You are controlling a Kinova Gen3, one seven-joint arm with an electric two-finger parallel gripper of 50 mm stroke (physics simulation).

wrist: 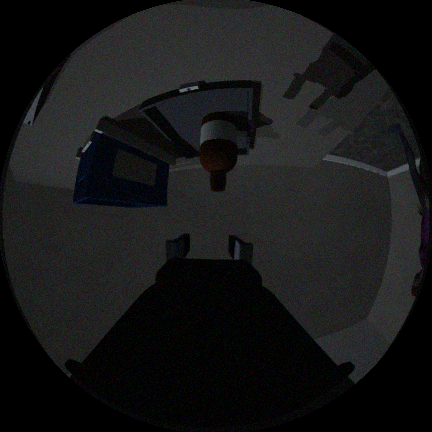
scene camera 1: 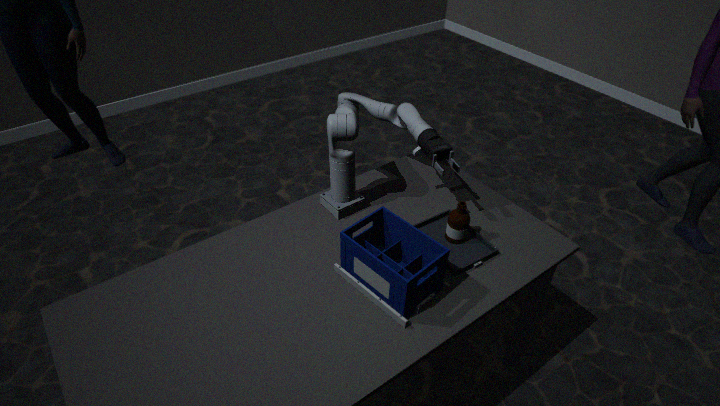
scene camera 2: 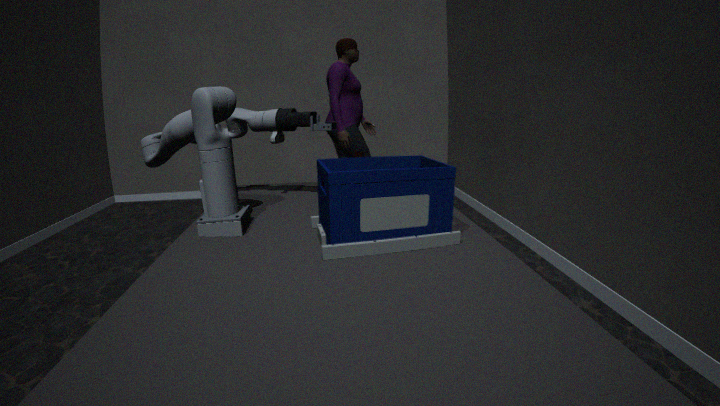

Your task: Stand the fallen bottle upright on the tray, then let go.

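Where they show: gripper, fingertip midpoint: [wrist: 208,242] [scene camera 1: 451,171] [scene camera 2: 333,126]; arm's base, link origin: [scene camera 1: 343,195] [scene camera 2: 223,212].
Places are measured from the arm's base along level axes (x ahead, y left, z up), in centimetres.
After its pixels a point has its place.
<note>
The brown bottle [scene camera 1: 458,221] @[x 37.5, y 24.0, z 6.3 cm] [wrist: 218,155] @[x 31.9, y 26.8, z 6.2 cm] with a white label stands upright on the dark tray [scene camera 1: 471,256] @[x 45.4, y 25.3, z -3.9 cm] [wrist: 185,107] @[x 29.2, y 20.7, z -3.9 cm], its neck pointing up. My gripper [scene camera 1: 448,170] @[x 27.7, y 26.0, z 19.9 cm] [scene camera 2: 327,126] @[x 27.7, y 26.0, z 19.9 cm] [wrist: 208,242] @[x 27.7, y 26.0, z 19.9 cm] is open with nothing between its fingers. It is apart from the bottle, back towards the arm's side and above the bottle's neck in scene camera 1. In the wrist view the bottle is beyond the fingertips. In scene camera 2 the crate hides the tray and most or all of the bottle.
A blue divided crate [scene camera 1: 347,254] @[x 33.7, y -16.0, z 6.0 cm] [scene camera 2: 342,211] @[x 33.0, y -16.1, z 5.2 cm] [wrist: 95,172] @[x 27.4, y 1.5, z 7.7 cm] stands beside the tray, with white rails [scene camera 1: 370,293] @[x 45.0, y -14.0, z -1.6 cm] [scene camera 2: 390,248] @[x 42.7, y -14.8, z -3.3 cm] along its base. A person in purple [scene camera 1: 705,65] [scene camera 2: 345,95] is beyond the table, and another person [scene camera 1: 37,55] is at the far left.
</note>
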